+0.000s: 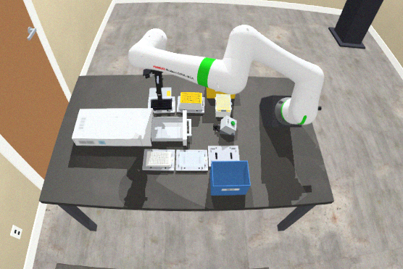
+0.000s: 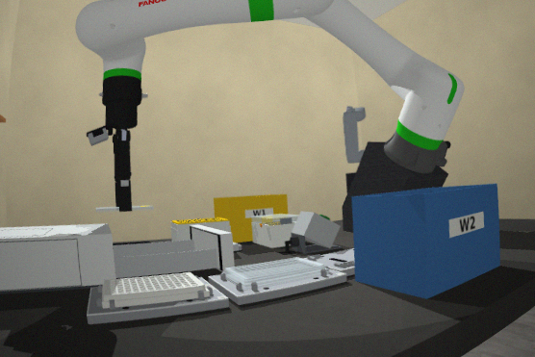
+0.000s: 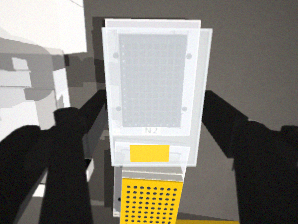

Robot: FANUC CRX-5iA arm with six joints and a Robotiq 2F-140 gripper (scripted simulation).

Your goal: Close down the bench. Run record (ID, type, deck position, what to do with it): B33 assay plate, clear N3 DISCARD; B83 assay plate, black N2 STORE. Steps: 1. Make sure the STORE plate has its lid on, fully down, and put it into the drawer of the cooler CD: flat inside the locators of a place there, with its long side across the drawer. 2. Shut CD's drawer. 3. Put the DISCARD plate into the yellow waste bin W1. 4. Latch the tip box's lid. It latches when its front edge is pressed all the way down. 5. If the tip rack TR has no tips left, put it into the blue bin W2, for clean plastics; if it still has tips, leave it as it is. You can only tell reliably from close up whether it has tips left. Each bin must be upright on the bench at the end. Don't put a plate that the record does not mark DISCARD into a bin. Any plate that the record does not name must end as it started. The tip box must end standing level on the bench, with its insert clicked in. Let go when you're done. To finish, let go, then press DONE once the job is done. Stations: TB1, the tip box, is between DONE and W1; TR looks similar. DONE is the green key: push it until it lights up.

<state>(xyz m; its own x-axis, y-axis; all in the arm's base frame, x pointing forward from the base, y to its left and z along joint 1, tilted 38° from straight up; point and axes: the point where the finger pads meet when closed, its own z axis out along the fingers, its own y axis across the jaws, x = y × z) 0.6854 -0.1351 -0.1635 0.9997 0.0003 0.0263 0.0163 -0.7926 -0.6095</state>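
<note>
The black assay plate lies 110 mm below my hand. Round my hand: white deck nest (130 mm below); tip rack TR (190 mm behind, 80 mm below); translucent plate lid (20 mm below).
</note>
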